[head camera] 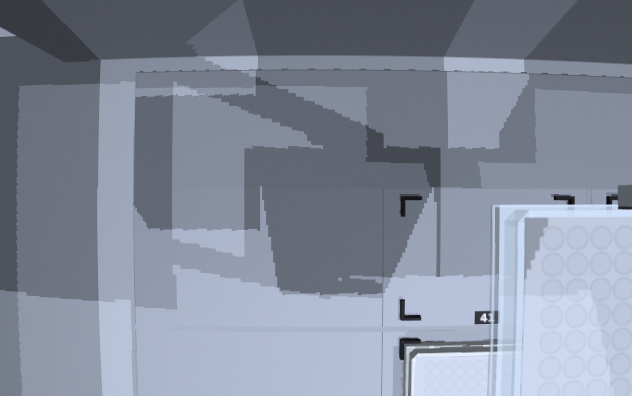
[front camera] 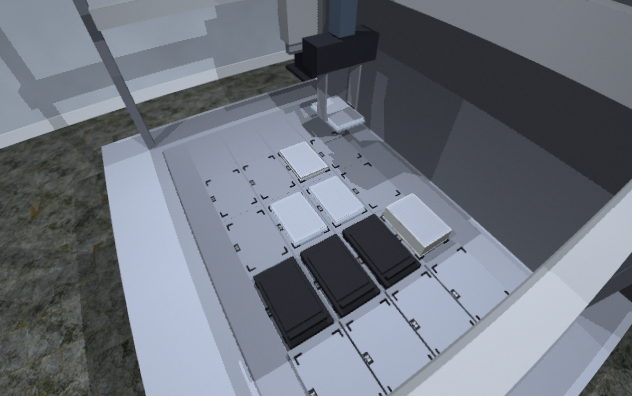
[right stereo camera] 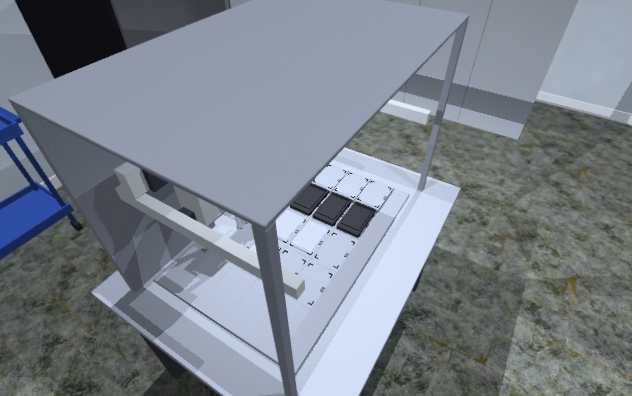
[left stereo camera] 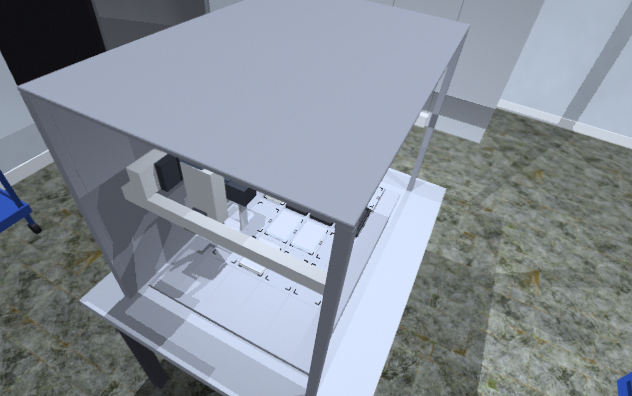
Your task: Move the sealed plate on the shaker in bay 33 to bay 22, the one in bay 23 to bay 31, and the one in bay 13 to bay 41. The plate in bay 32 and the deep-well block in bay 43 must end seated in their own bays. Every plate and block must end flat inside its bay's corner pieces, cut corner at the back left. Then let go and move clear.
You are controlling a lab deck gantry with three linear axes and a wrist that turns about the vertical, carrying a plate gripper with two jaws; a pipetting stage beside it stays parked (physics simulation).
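Pixels of known places: gripper, between the fingertips: (front camera: pixel 337 112) (right stereo camera: pixel 231 220) (left stereo camera: pixel 232 221); robot's base, origin of its link: (front camera: pixel 206 182) (right stereo camera: pixel 311 304) (left stereo camera: pixel 318 304).
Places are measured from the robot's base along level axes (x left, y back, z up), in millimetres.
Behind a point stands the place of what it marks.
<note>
My gripper (front camera: pixel 340 111) {x 363, y -64, z 124 mm} is shut on a clear sealed plate (front camera: pixel 344 118) {x 358, y -104, z 131 mm} (head camera: pixel 575 310) {x 369, y -24, z 131 mm}, held level above the deck at the back. The plate's cut corner is at the back left; in the head view it partly covers bay 41 (head camera: pixel 450 240) {x 377, y -35, z 0 mm}. Bay 41 holds no plate. One plate (front camera: pixel 303 160) {x 253, y -73, z 14 mm} (head camera: pixel 452 377) {x 280, y -32, z 14 mm} (left stereo camera: pixel 251 265) {x 258, y -11, z 15 mm} lies in bay 31, another (front camera: pixel 298 218) {x 147, y -237, z 14 mm} (right stereo camera: pixel 310 236) {x 145, y -224, z 15 mm} in bay 22, another (front camera: pixel 337 200) {x 253, y -239, z 14 mm} in bay 32. They look flat. The deep-well block (front camera: pixel 420 220) {x 363, y -399, z 42 mm} stands in bay 43. The shakers in bays 13 (front camera: pixel 292 300) {x 42, y -403, z 24 mm}, 23 (front camera: pixel 340 272) {x 151, y -402, z 24 mm} and 33 (front camera: pixel 381 247) {x 256, y -400, z 23 mm} are bare.
The parked pipetting stage (front camera: pixel 301 22) stands beside the gripper's mast (front camera: pixel 342 17) {x 348, y -84, z 362 mm}. A long pale gantry beam (left stereo camera: pixel 235 240) {x 155, y 175, z 400 mm} (right stereo camera: pixel 210 235) {x 160, y 166, z 400 mm} crosses over the deck. Enclosure posts (left stereo camera: pixel 335 300) {x -113, y 271, z 515 mm} (right stereo camera: pixel 275 300) {x -114, y 271, z 514 mm} and a roof (left stereo camera: pixel 250 100) {x 166, y 80, z 691 mm} (right stereo camera: pixel 240 100) {x 121, y 40, z 691 mm} surround it.
</note>
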